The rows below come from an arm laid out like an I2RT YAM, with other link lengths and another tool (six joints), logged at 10 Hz.
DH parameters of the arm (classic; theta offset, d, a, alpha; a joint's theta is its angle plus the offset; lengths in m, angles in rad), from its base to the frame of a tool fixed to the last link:
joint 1: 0 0.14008 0.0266 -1.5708
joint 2: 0 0 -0.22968 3.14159
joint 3: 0.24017 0 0.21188 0
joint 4: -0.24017 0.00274 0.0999 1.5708
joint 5: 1.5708 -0.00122 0 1.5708
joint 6: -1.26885 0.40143 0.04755 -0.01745
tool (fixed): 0 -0.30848 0 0
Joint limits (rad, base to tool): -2.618..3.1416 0..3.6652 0..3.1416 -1.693..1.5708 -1.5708..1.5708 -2.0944..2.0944
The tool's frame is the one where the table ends.
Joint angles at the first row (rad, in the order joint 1, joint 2, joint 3, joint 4, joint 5, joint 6):
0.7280 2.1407 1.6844 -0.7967 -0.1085 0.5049
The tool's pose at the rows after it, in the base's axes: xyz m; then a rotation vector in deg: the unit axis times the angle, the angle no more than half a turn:
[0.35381 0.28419 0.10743 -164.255 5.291 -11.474]
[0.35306 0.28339 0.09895 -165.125 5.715 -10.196]
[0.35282 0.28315 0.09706 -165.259 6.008 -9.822]
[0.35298 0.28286 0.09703 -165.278 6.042 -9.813]
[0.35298 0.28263 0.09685 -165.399 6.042 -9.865]
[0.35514 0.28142 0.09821 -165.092 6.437 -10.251]
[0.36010 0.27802 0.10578 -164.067 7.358 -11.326]
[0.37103 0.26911 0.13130 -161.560 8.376 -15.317]
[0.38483 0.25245 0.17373 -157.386 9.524 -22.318]
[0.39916 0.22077 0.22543 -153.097 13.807 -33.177]
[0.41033 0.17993 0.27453 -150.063 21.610 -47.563]
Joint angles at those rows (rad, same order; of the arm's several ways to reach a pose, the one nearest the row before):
0.7277 2.1548 1.6844 -0.8028 -0.1085 0.5053
0.7277 2.1742 1.6845 -0.8044 -0.1089 0.5091
0.7277 2.1784 1.6844 -0.8047 -0.1101 0.5125
0.7269 2.1784 1.6844 -0.8051 -0.1100 0.5121
0.7269 2.1788 1.6844 -0.8059 -0.1082 0.5118
0.7216 2.1769 1.6852 -0.8021 -0.1089 0.5118
0.7078 2.1624 1.6898 -0.8009 -0.1131 0.5114
0.6762 2.1109 1.7012 -0.8040 -0.1139 0.4969
0.6270 2.0216 1.7104 -0.8002 -0.1135 0.4702
0.5590 1.9091 1.7103 -0.7833 -0.0742 0.4560
0.4915 1.8099 1.7103 -0.7529 0.0380 0.4564

